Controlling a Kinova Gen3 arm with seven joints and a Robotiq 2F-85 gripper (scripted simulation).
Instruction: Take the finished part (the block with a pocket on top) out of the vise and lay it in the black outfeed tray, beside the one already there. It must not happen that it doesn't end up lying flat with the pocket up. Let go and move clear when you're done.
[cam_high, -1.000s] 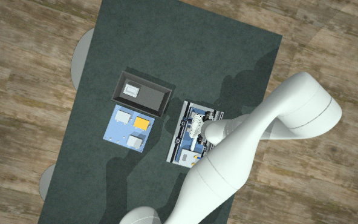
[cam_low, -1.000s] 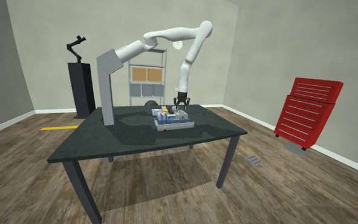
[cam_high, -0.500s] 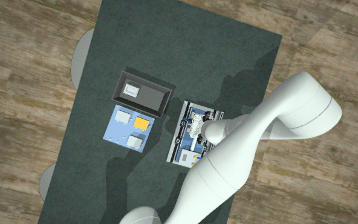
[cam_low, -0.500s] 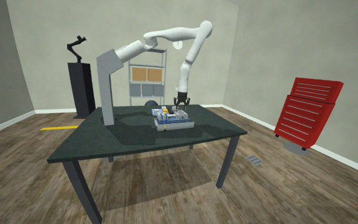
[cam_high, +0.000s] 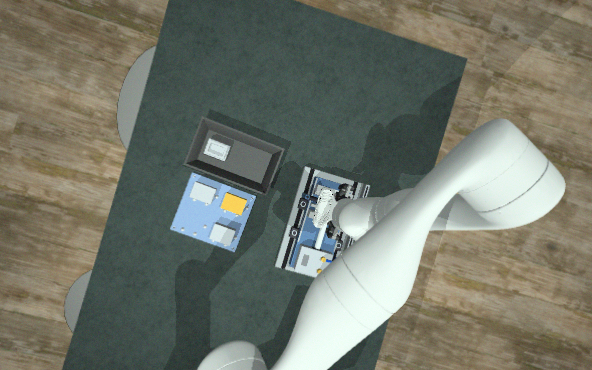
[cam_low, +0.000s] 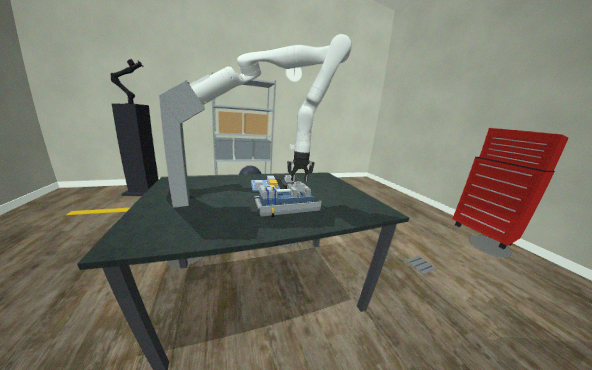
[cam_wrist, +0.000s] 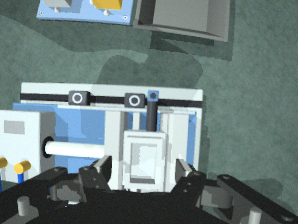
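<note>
Now: hand 60 mm past the vise, 10 mm to the left of it and 100 mm above it. The rest, counted from my hand: light blue fixture plate: 170 mm behind, 270 mm to the left, 130 mm below; then orange block: 120 mm behind, 230 mm to the left, 110 mm below.
</note>
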